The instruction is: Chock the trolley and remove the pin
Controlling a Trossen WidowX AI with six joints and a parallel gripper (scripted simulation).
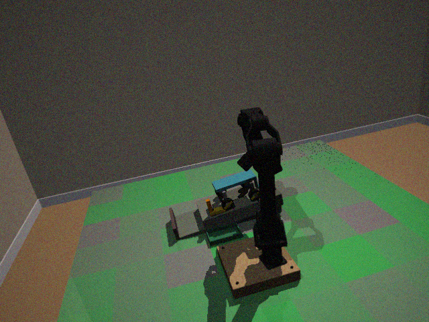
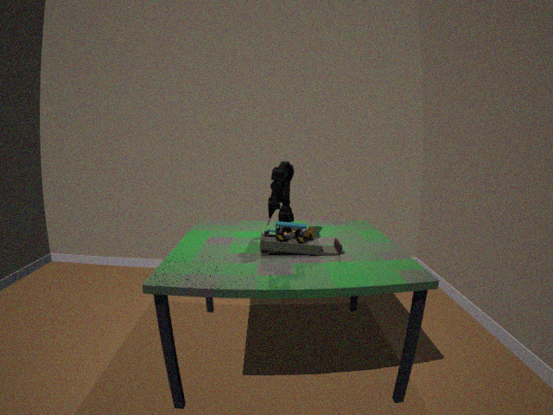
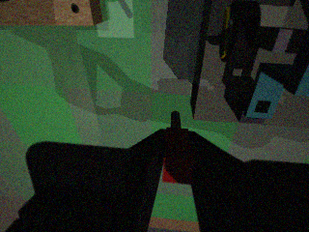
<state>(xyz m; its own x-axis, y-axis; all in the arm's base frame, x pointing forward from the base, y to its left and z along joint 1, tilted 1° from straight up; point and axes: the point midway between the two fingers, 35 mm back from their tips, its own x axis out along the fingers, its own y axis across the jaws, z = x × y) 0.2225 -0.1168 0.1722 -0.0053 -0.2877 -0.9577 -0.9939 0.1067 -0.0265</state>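
Now: the dark green tray 20 cm to the left of my gripper tip and 18 cm below it. From my gripper tip the other things lie so: red-headed stop pin: right at my gripper tip; then trolley: 11 cm ahead, 10 cm to the left, 6 cm below; then grey ramp: 11 cm ahead, 9 cm to the left, 12 cm below.
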